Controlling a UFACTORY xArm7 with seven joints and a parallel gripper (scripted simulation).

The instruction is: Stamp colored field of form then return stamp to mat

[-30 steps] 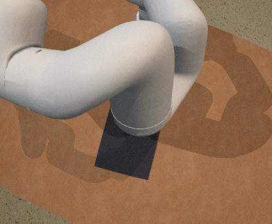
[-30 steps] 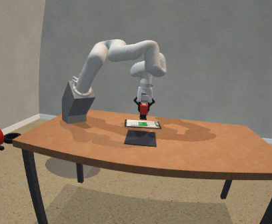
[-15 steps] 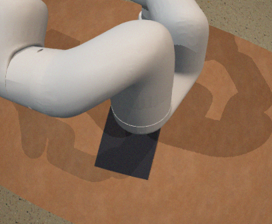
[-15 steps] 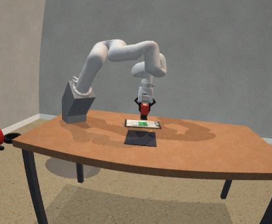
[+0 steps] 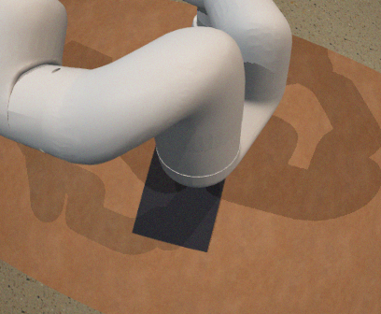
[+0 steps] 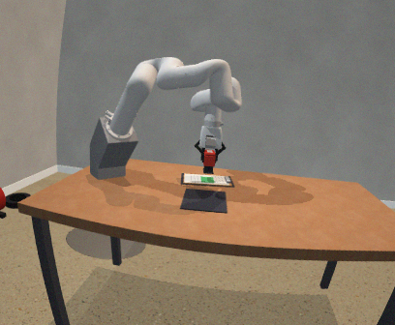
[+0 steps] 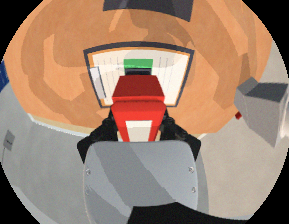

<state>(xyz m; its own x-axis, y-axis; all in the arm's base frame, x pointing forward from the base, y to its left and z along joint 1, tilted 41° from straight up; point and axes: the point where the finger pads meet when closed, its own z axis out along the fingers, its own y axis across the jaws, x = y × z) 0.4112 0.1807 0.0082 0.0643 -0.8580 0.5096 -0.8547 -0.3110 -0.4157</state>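
Now: the red stamp 2 cm below my hand. Round my hand: form (1 cm ahead, 1 cm to the left, 10 cm below); then dark mat (1 cm behind, 27 cm to the right, 11 cm below).
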